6 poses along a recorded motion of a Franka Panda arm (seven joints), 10 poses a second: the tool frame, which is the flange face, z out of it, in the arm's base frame.
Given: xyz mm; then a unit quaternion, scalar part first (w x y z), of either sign.
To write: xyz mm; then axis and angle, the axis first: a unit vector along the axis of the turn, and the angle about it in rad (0 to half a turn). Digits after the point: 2 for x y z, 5 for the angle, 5 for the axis.
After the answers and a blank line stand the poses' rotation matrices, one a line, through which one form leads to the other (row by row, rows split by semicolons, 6 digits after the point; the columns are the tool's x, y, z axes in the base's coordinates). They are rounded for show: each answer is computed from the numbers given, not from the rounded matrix.
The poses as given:
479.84, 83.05, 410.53, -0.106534, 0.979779, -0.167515, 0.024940
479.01, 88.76, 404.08, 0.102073, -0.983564, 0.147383, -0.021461
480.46, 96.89, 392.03, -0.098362, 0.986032, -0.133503, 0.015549
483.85, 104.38, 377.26, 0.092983, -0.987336, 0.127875, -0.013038
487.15, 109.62, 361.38, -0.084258, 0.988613, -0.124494, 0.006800
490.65, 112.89, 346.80, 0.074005, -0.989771, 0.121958, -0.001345
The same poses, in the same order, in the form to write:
479.84, 83.05, 410.53, -0.98539, 0.16847, -0.02508, 2.92812
479.01, 88.76, 404.08, -0.98873, 0.14816, -0.02157, 2.93709
480.46, 96.89, 392.03, -0.99084, 0.13415, -0.01562, 2.94455
483.85, 104.38, 377.26, -0.99163, 0.12843, -0.01309, 2.95536
487.15, 109.62, 361.38, -0.99214, 0.12494, -0.00682, 2.97288
490.65, 112.89, 346.80, -0.99249, 0.12229, -0.00135, 2.99345

0.942633 -0.322942 0.084563; -0.333569 -0.921178 0.200404; 0.013179 -0.217115 -0.976057
0.955635 -0.285540 0.072304; -0.294303 -0.935719 0.194465; 0.012129 -0.207117 -0.978241
0.963870 -0.260218 0.056927; -0.266336 -0.945004 0.189825; 0.004400 -0.198128 -0.980166
0.966956 -0.250087 0.049526; -0.254936 -0.950004 0.180276; 0.001965 -0.186945 -0.982368
0.968910 -0.245007 0.034424; -0.247299 -0.954804 0.164904; -0.007534 -0.168290 -0.985709
0.970249 -0.241222 0.020714; -0.241620 -0.959299 0.146168; -0.015389 -0.146824 -0.989043

